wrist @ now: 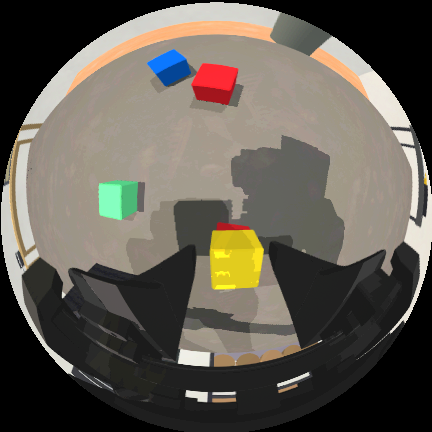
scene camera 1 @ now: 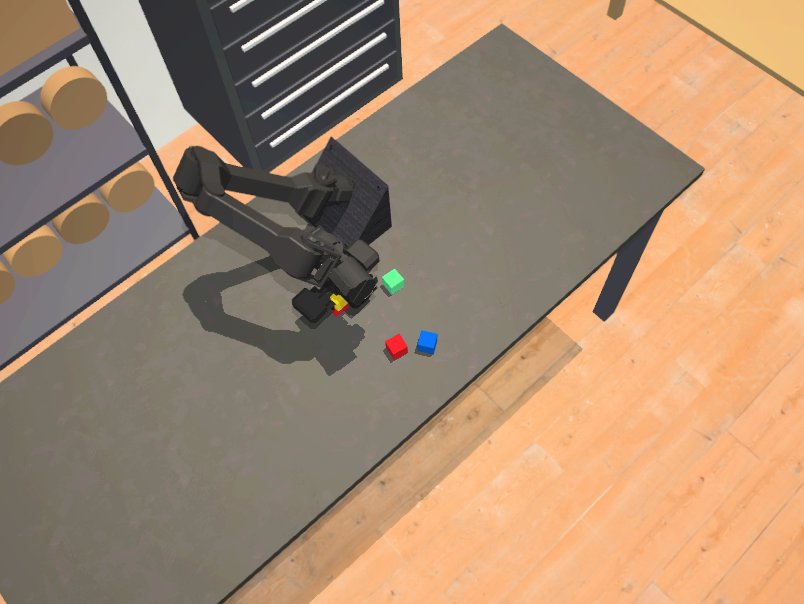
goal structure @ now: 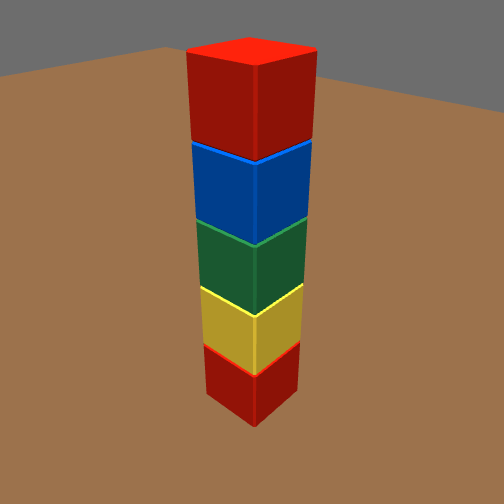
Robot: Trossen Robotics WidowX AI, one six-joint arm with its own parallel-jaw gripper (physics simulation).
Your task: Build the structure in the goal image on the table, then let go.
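Places are measured from the arm's base along level axes (x back, y up, z left), in metres.
Pixels of known places: gripper, fingertip midpoint: [wrist: 232, 249] [scene camera 1: 341, 299]; arm's base, origin of the base link: [scene camera 1: 340, 188].
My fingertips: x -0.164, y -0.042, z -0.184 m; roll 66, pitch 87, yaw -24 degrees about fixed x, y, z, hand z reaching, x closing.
Ahead of a thing's pixels: the offset from my fingertips to its top centre. Level surfaces: height alone.
A yellow cube @[dx +0.010, dy +0.012, dz -0.001 m] [scene camera 1: 338, 301] [wrist: 236, 260] sits on top of a red cube @[dx +0.017, dy -0.021, dz -0.001 m] [scene camera 1: 338, 311] [wrist: 232, 227], which is mostly hidden beneath it. My gripper [scene camera 1: 336, 297] [wrist: 232, 249] is open, with a finger on each side of the yellow cube and gaps between them in the wrist view. A green cube @[dx -0.040, dy -0.021, dz +0.112 m] [scene camera 1: 392, 281] [wrist: 118, 200] lies apart on the table, left of the stack in the wrist view. A second red cube @[dx -0.143, dy -0.021, dz +0.002 m] [scene camera 1: 396, 346] [wrist: 215, 83] and a blue cube @[dx -0.184, dy -0.021, dz +0.049 m] [scene camera 1: 427, 341] [wrist: 169, 67] lie near each other, farther out.
The dark grey table @[dy -0.054 m] [scene camera 1: 168, 455] [wrist: 170, 135] carries the arm's dark base block [scene camera 1: 363, 201]. Its front edge lies beyond the red and blue cubes. A drawer cabinet [scene camera 1: 220, 84] and a shelf rack with round wooden items stand behind the table.
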